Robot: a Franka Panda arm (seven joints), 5 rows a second.
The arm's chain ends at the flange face. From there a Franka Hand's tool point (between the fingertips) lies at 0.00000 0.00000 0.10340 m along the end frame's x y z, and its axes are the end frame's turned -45 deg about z.
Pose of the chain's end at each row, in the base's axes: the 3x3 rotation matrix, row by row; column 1 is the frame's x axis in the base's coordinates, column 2 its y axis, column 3 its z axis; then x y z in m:
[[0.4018, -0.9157, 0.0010], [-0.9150, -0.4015, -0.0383], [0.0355, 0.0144, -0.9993]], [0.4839, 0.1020, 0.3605]
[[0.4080, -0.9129, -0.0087], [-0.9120, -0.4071, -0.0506], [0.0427, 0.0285, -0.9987]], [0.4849, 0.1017, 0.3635]
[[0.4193, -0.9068, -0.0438], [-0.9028, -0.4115, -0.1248], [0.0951, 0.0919, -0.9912]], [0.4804, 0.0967, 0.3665]
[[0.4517, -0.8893, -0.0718], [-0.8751, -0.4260, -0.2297], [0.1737, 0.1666, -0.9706]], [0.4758, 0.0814, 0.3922]
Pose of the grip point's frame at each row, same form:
[[0.9316, -0.3634, 0.0010], [-0.3631, -0.9309, -0.0383], [0.0149, 0.0353, -0.9993]], [0.4840, 0.0980, 0.2572]
[[0.9340, -0.3570, -0.0087], [-0.3570, -0.9327, -0.0506], [0.0100, 0.0503, -0.9987]], [0.4840, 0.0965, 0.2602]
[[0.9377, -0.3447, -0.0438], [-0.3474, -0.9294, -0.1248], [0.0023, 0.1322, -0.9912]], [0.4759, 0.0838, 0.2640]
[[0.9482, -0.3094, -0.0718], [-0.3176, -0.9200, -0.2297], [0.0050, 0.2406, -0.9706]], [0.4684, 0.0576, 0.2918]

